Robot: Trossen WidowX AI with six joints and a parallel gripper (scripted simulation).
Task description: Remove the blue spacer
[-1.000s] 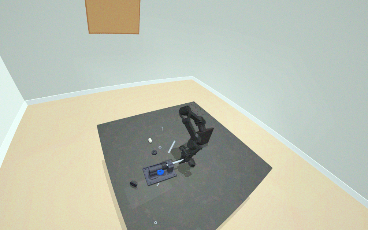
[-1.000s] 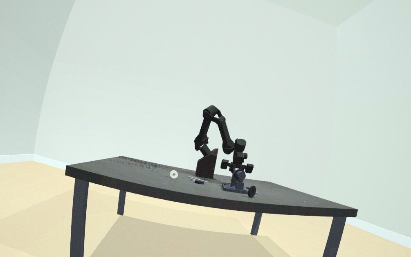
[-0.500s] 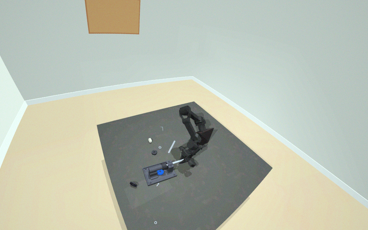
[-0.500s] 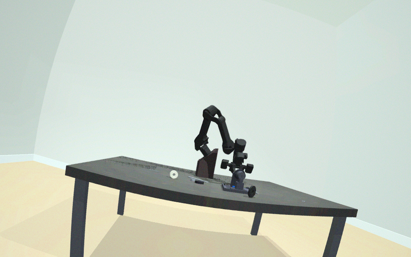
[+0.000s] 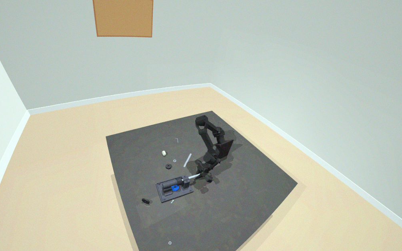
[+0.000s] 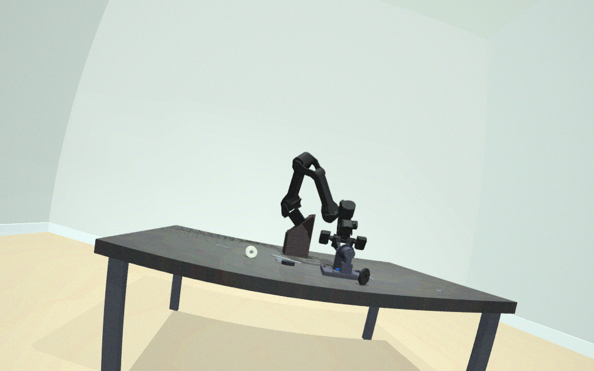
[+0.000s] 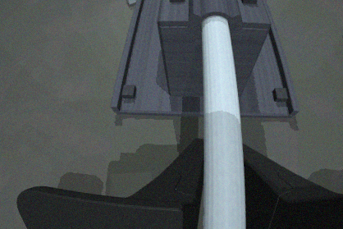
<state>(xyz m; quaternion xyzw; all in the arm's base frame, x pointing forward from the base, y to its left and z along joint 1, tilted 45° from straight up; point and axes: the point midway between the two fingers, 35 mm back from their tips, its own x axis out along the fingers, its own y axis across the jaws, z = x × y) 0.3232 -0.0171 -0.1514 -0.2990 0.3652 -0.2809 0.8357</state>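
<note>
The shaft lies 50 mm ahead of my gripper tip, 10 mm to the right of it and 30 mm above it. Also, from my gripper tip: blue spacer (140 mm ahead, 40 mm to the right, 40 mm below); then white ring (40 mm ahead, 350 mm to the right, 30 mm below); then bolt (220 mm ahead, 40 mm to the left, 50 mm below).
</note>
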